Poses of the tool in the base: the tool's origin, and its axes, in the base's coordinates. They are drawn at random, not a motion.
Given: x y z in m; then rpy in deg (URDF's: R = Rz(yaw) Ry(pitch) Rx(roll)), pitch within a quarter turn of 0, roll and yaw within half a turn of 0.
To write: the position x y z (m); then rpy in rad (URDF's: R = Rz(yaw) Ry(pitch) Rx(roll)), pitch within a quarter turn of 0, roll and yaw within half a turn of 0. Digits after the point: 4 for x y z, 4 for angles.
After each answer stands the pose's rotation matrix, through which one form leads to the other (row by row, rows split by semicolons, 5 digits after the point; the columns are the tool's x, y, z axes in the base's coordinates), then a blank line. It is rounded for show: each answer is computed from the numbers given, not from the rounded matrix.
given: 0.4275, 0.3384, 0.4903, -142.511, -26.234, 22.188
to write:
0.4275, 0.3384, 0.4903, -2.4873, -0.4579, 0.3873
0.83057 0.54876 0.09493; 0.33875 -0.63312 0.69600; 0.44204 -0.54592 -0.71174

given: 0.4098, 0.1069, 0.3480, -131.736, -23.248, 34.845
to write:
0.4098, 0.1069, 0.3480, -2.2992, -0.4058, 0.6082
0.75406 0.62208 -0.21071; 0.52497 -0.37805 0.76255; 0.39471 -0.68563 -0.61165

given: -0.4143, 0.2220, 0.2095, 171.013, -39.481, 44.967
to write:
-0.4143, 0.2220, 0.2095, 2.9847, -0.6891, 0.7848
0.54608 0.62775 0.55472; 0.54546 -0.76902 0.33330; 0.63582 0.12057 -0.76236

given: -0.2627, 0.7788, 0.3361, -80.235, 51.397, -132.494
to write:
-0.2627, 0.7788, 0.3361, -1.4004, 0.8970, -2.3125
-0.42147 0.64532 0.63713; -0.46005 0.45331 -0.76346; -0.78149 -0.61488 0.10582

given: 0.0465, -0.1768, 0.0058, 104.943, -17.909, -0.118
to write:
0.0465, -0.1768, 0.0058, 1.8316, -0.3126, -0.0021
0.95154 -0.29764 0.07730; -0.00196 -0.25725 -0.96634; 0.30751 0.91937 -0.24536

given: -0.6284, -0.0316, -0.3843, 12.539, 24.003, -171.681
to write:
-0.6284, -0.0316, -0.3843, 0.2188, 0.4189, -2.9964
-0.90391 0.05385 -0.42432; -0.13217 -0.97866 0.15737; -0.40678 0.19833 0.89174

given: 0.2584, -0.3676, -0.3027, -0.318, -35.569, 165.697
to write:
0.2584, -0.3676, -0.3027, -0.0056, -0.6208, 2.8920
-0.78820 -0.25017 0.56227; 0.20095 -0.96819 -0.14908; 0.58168 -0.00451 0.81340

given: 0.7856, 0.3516, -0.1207, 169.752, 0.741, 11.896
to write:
0.7856, 0.3516, -0.1207, 2.9627, 0.0129, 0.2076
0.97844 0.20510 0.02422; 0.20612 -0.96244 -0.17671; -0.01293 0.17789 -0.98396

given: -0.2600, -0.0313, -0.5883, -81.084, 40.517, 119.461
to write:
-0.2600, -0.0313, -0.5883, -1.4152, 0.7072, 2.0850
-0.37390 0.18072 -0.90969; 0.66191 -0.63506 -0.39822; -0.64967 -0.75103 0.11782

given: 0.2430, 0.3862, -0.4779, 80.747, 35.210, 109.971
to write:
0.2430, 0.3862, -0.4779, 1.4093, 0.6145, 1.9194
-0.27906 -0.34549 0.89597; 0.76791 0.47993 0.42424; -0.57657 0.80641 0.13138

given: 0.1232, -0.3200, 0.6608, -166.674, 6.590, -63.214
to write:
0.1232, -0.3200, 0.6608, -2.9090, 0.1150, -1.1033
0.44768 -0.88058 0.15543; -0.88680 -0.41491 0.20356; -0.11476 -0.22897 -0.96665

